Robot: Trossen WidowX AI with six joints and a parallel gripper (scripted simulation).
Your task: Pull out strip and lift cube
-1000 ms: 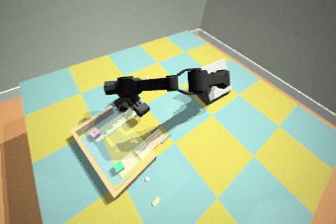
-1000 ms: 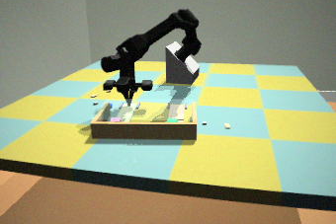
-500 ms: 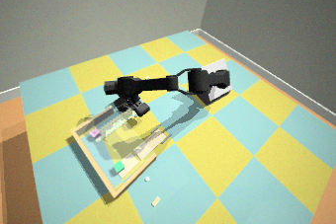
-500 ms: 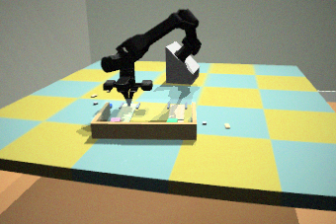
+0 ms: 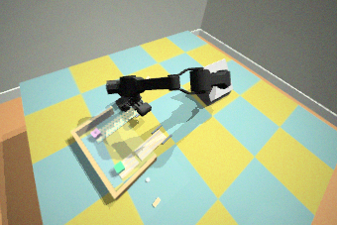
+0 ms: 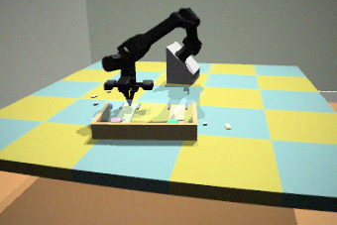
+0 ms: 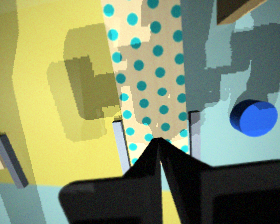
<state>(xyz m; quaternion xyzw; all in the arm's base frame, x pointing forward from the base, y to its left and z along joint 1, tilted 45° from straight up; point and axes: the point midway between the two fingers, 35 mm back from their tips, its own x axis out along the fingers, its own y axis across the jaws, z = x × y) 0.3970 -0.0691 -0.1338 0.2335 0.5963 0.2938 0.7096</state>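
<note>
Now: the blue object 2 cm ahead of my gripper tip and 8 cm to the right of it.
</note>
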